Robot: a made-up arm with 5 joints. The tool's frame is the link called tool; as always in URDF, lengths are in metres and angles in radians.
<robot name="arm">
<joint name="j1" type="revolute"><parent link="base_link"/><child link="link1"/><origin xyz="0.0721 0 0.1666" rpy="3.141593 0 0"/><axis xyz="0 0 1"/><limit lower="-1.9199" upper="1.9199"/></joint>
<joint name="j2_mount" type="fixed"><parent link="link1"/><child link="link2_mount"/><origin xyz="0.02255 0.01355 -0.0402"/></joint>
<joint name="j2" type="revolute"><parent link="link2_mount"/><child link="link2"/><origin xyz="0.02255 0.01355 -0.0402" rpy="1.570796 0 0"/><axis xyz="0 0 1"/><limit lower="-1.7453" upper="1.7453"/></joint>
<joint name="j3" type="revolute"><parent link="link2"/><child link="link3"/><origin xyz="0.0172 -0.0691 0"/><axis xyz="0 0 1"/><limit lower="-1.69" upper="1.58"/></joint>
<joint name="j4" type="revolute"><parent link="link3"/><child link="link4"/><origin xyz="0.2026 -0.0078 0"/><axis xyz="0 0 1"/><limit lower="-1.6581" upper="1.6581"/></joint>
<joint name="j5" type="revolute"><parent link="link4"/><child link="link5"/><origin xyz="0.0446 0 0.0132" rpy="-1.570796 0 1.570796"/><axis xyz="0 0 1"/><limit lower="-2.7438" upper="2.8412"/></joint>
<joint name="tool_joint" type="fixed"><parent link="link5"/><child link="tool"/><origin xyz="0 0 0" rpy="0 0 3.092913"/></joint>
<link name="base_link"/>
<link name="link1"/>
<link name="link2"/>
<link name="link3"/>
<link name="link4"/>
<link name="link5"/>
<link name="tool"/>
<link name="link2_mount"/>
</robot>
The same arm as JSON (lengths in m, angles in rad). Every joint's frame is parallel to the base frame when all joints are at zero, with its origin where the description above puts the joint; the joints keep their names.
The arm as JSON. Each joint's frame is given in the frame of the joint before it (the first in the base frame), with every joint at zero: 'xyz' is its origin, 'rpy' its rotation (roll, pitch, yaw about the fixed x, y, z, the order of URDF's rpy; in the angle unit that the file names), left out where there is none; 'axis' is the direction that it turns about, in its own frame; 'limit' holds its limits. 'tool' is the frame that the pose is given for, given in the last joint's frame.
{
  "units": {
    "length": "m",
    "angle": "rad"
  },
  "joints": [
    {
      "name": "j1",
      "type": "revolute",
      "origin": {
        "xyz": [
          0.0721,
          0.0,
          0.1666
        ]
      },
      "axis": [
        0.0,
        0.0,
        -1.0
      ],
      "limit": {
        "lower": -1.9199,
        "upper": 1.9199
      }
    },
    {
      "name": "j2",
      "type": "revolute",
      "origin": {
        "xyz": [
          0.0451,
          -0.0271,
          0.0804
        ]
      },
      "axis": [
        0.0,
        1.0,
        0.0
      ],
      "limit": {
        "lower": -1.7453,
        "upper": 1.7453
      }
    },
    {
      "name": "j3",
      "type": "revolute",
      "origin": {
        "xyz": [
          0.0172,
          0.0,
          0.0691
        ]
      },
      "axis": [
        0.0,
        1.0,
        0.0
      ],
      "limit": {
        "lower": -1.69,
        "upper": 1.58
      }
    },
    {
      "name": "j4",
      "type": "revolute",
      "origin": {
        "xyz": [
          0.2026,
          0.0,
          0.0078
        ]
      },
      "axis": [
        0.0,
        1.0,
        0.0
      ],
      "limit": {
        "lower": -1.6581,
        "upper": 1.6581
      }
    },
    {
      "name": "j5",
      "type": "revolute",
      "origin": {
        "xyz": [
          0.0446,
          0.0132,
          0.0
        ]
      },
      "axis": [
        -1.0,
        0.0,
        0.0
      ],
      "limit": {
        "lower": -2.7438,
        "upper": 2.8412
      }
    }
  ],
  "tool": {
    "origin": {
      "xyz": [
        0.0,
        0.0,
        0.0
      ],
      "rpy": [
        1.5708,
        -1.5221,
        -1.5708
      ]
    }
  }
}

